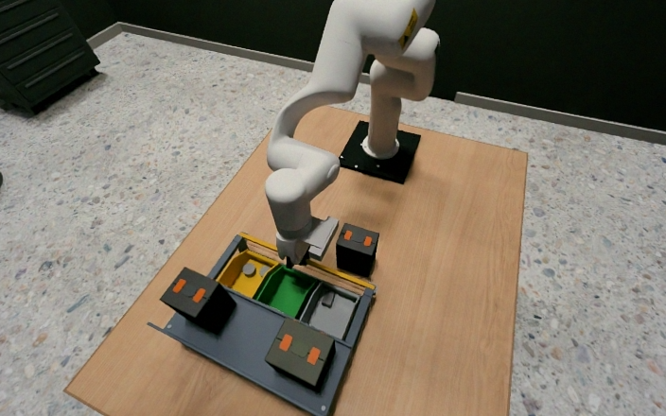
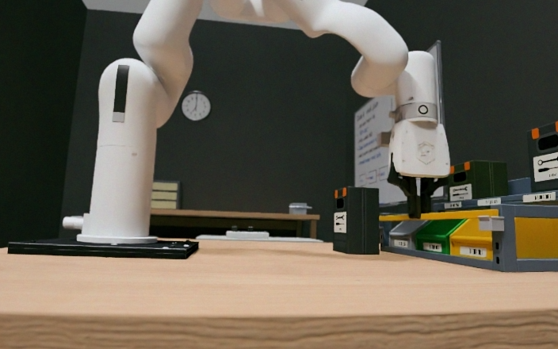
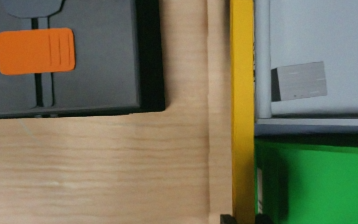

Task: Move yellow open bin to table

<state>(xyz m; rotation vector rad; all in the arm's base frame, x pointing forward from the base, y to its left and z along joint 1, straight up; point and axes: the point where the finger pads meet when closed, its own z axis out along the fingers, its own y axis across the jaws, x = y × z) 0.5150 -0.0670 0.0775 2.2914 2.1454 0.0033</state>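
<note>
The green bin is 11 cm ahead of my hand, 1 cm to the right of it and 5 cm below it. From my hand the other things lie so: dark box: 7 cm behind, 12 cm to the left, 2 cm below; then thin yellow strip: 2 cm below; then grey shelf: 13 cm ahead, 1 cm to the right, 2 cm below.
</note>
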